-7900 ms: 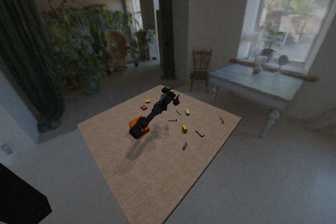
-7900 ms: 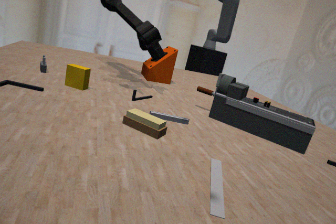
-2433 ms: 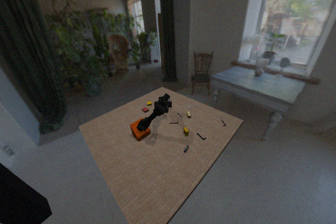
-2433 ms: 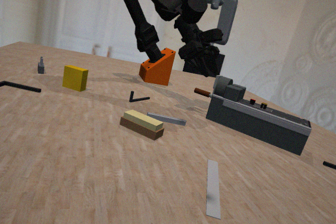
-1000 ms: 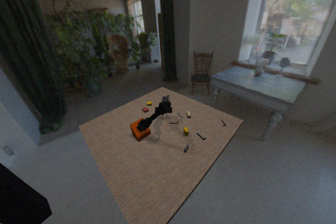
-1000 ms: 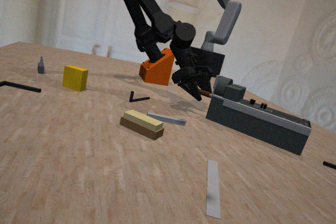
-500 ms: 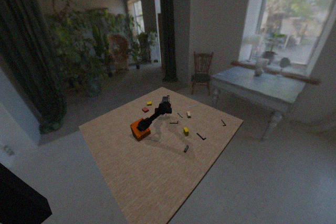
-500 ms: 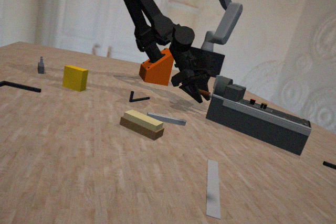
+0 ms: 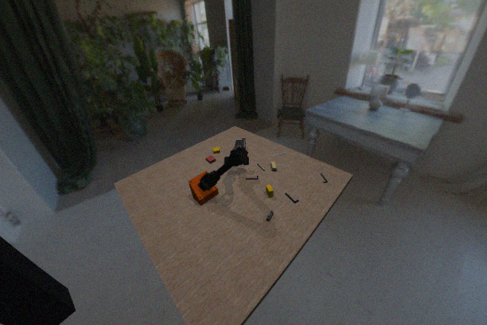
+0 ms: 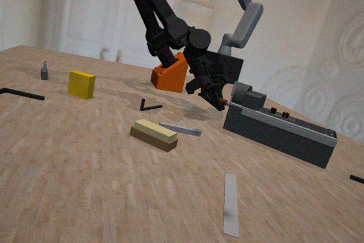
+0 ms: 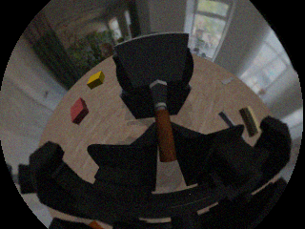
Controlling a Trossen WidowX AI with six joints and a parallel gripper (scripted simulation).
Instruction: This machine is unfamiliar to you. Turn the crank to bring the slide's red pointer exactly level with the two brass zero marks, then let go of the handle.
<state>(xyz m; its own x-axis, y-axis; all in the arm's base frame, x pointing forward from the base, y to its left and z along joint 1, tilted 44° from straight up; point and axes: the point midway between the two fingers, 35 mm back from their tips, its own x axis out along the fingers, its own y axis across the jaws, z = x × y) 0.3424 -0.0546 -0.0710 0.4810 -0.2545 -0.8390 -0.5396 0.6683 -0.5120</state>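
The brown crank handle is 2 cm behind my gripper tip, 2 cm above it and 1 cm to the right of it. From my gripper tip the other things lie so: red pointer: 11 cm ahead, 8 cm to the left, 5 cm above; red block: 25 cm to the left, 7 cm behind, 2 cm below; grey bar: 17 cm to the right, 8 cm ahead, 3 cm below.
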